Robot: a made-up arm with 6 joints.
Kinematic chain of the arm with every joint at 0, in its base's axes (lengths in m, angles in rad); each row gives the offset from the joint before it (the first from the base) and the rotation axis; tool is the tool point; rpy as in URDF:
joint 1: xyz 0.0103 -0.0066 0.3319 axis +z
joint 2: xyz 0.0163 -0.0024 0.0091 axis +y
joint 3: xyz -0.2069 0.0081 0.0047 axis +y
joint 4: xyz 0.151 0.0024 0.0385 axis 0.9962 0 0.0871
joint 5: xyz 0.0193 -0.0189 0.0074 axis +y
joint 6: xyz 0.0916 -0.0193 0.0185 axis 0.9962 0 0.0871
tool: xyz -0.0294 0.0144 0.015 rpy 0 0 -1.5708
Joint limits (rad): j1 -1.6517..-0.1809 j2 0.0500..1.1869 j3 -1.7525..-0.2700 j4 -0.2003..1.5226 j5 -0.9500..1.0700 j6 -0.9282..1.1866
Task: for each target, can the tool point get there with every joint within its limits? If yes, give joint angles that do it. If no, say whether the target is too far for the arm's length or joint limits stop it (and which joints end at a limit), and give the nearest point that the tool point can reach.
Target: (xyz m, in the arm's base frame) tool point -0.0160 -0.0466 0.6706
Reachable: yes | joints -0.9773 0.7674 -1.4374 0.9350 -0.1644 0.1325
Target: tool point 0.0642 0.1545 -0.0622
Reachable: no: joint limits stop it (at a limit: joint 1, joint 2, joint 3, joint 5, joint 6) | nearest point 0.0915 0.0116 0.3430 | short by 0.431 m
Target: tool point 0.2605 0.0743 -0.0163
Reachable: no: joint limits stop it (at a limit: joint 1, joint 2, joint 3, joint 4, joint 6) | nearest point 0.1012 -0.0019 0.3394 | short by 0.397 m
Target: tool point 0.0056 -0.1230 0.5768
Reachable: yes | joints -0.9377 0.9431 -1.1799 1.3102 -0.6870 0.9624
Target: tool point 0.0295 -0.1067 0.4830
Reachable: yes | joints -0.9661 0.6155 -0.4902 0.6014 0.1302 0.7257
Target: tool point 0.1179 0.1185 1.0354
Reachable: no: too far | nearest point 0.0070 0.0623 0.7341 | short by 0.326 m
